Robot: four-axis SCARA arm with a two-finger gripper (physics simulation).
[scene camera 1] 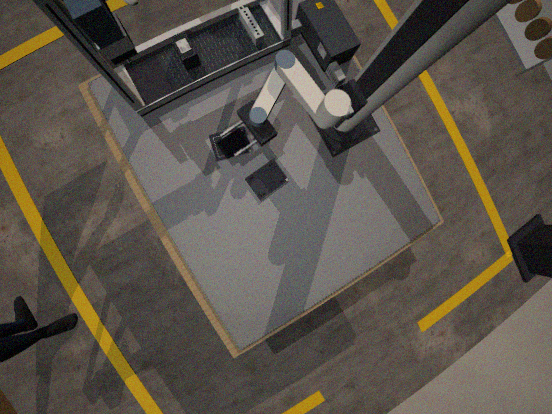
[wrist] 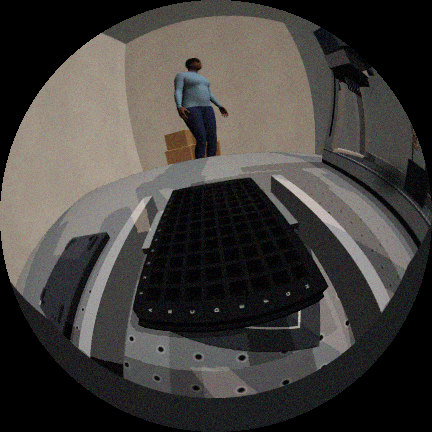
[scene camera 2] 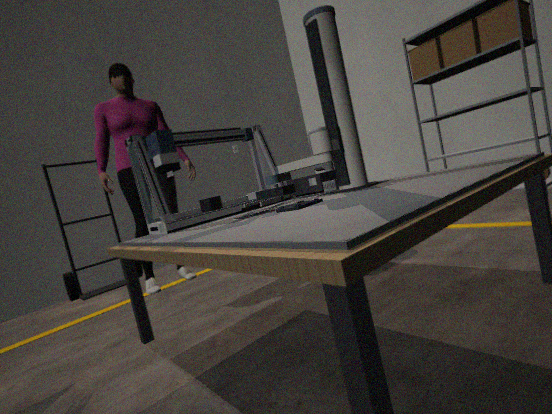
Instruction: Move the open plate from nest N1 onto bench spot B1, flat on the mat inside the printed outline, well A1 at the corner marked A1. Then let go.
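Places are measured from the arm's base along level axes (x ahead, y left, z up), in millimetres.
Where they show: gripper, fingertip midpoint: (scene camera 1: pixel 227 146) (wrist: pixel 212 194) (scene camera 2: pixel 252 205).
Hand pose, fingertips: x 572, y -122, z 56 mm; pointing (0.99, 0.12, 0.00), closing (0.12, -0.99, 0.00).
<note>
Things, the pixels of their top centre, and the offset from my fingertips. "*": a spot on its surface instead. Level surfaces: height alone.
- open plate, middle of its top: (wrist: pixel 216 216) (scene camera 2: pixel 257 204) (scene camera 1: pixel 233 142) 4 mm right, 29 mm back, 2 mm down
- dark mat, its level: 42 mm down
- white printed outline, surface spot: (wrist: pixel 299 319) * 52 mm right, 91 mm back, 42 mm down
- low dark rectangular fixture, middle of its top: (wrist: pixel 60 268) (scene camera 2: pixel 299 202) (scene camera 1: pixel 266 179) 210 mm left, 83 mm back, 26 mm down
- dark box, surface spot: (scene camera 1: pixel 332 35) * 219 mm right, 667 mm back, 71 mm up
The open plate (scene camera 1: pixel 231 144) (scene camera 2: pixel 266 194) (wrist: pixel 225 250) is black with many square wells and letters along its near edge in the wrist view. My gripper (scene camera 1: pixel 238 138) (wrist: pixel 212 194) is shut on it, with one finger pad against each long side. The plate hangs level, a little above a dark mat (scene camera 1: pixel 216 150) (wrist: pixel 295 341). A corner of a white printed outline (wrist: pixel 299 319) shows past the plate's near edge; the rest of the outline and any A1 mark are hidden. I cannot read whether this mat is N1 or B1.
A low dark rectangular fixture (scene camera 1: pixel 266 181) (wrist: pixel 75 280) lies beside the mat, its label unreadable. A gantry frame (scene camera 1: pixel 215 77) (scene camera 2: pixel 200 138) stands along one table side. A dark box (scene camera 1: pixel 332 35) stands near the arm's column (scene camera 2: pixel 345 100). People stand around the table.
</note>
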